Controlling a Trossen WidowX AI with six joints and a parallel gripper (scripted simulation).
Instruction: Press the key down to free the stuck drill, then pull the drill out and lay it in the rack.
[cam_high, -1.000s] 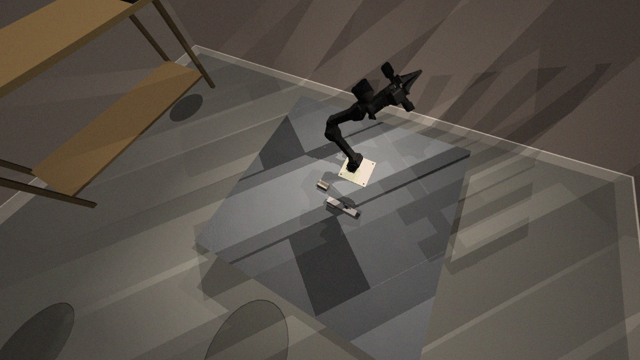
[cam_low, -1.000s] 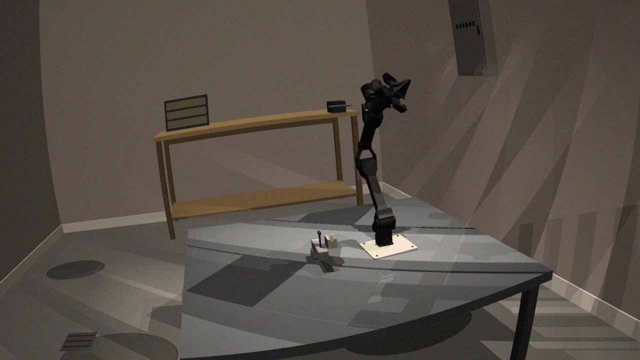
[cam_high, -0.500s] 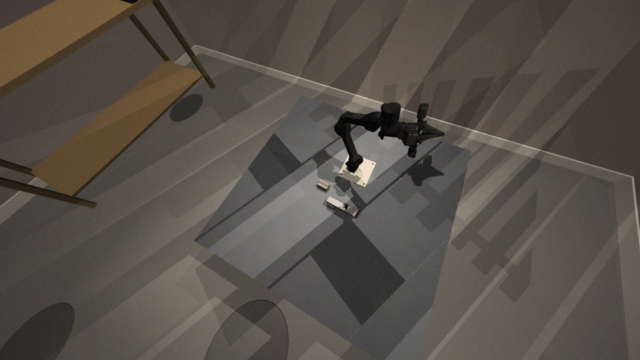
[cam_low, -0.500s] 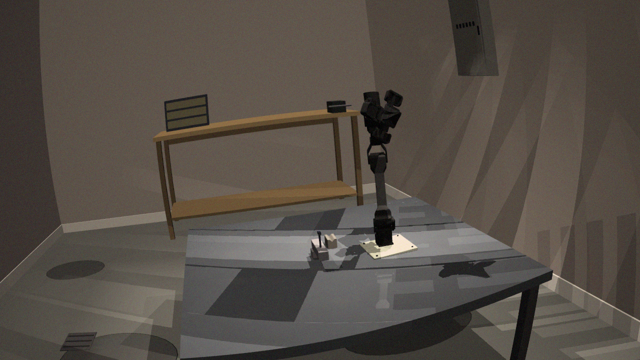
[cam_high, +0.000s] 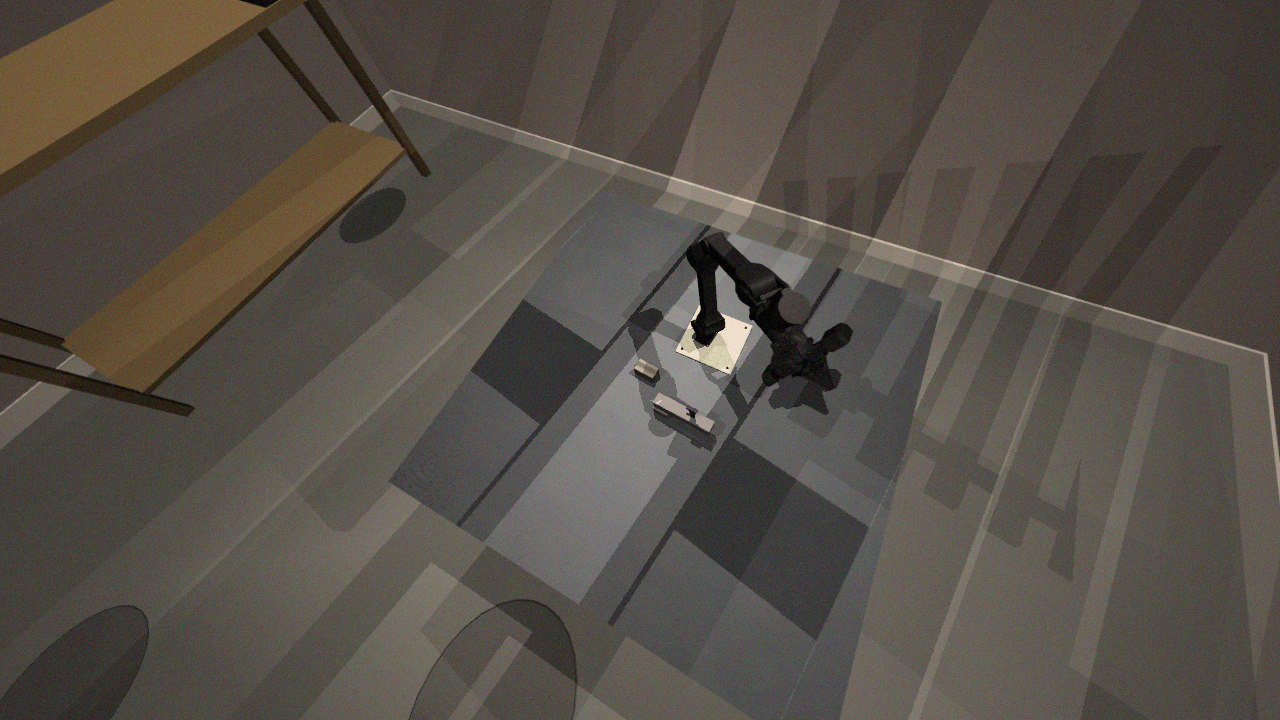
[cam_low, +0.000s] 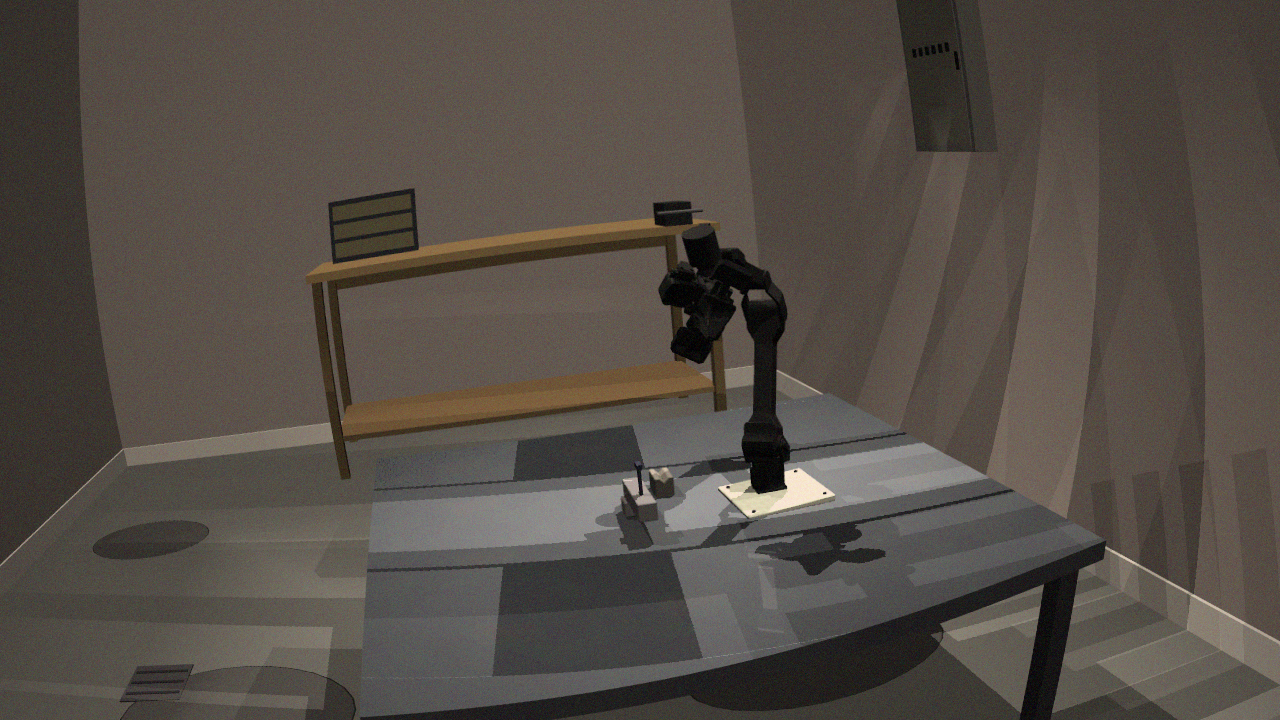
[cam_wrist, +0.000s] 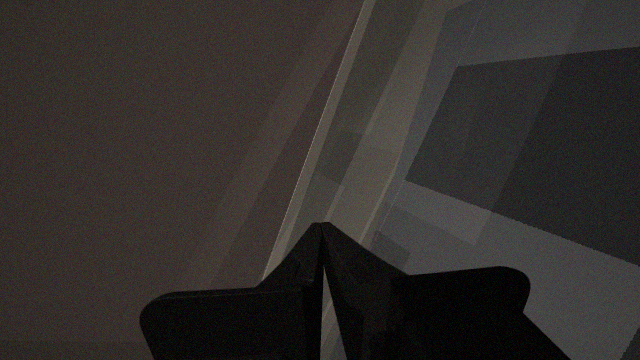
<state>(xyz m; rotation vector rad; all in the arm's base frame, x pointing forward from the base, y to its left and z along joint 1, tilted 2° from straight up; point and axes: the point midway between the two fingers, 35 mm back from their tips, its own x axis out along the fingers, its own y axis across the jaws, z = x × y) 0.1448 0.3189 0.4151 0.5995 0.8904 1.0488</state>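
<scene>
Now: the dark key 110 mm ahead of my gripper tip, 240 mm to the right of it and 300 mm below it. From my gripper tip the other things lie so: drill 110 mm ahead, 290 mm to the right, 350 mm below; then rack 50 mm ahead, 440 mm to the right, 380 mm below.
</scene>
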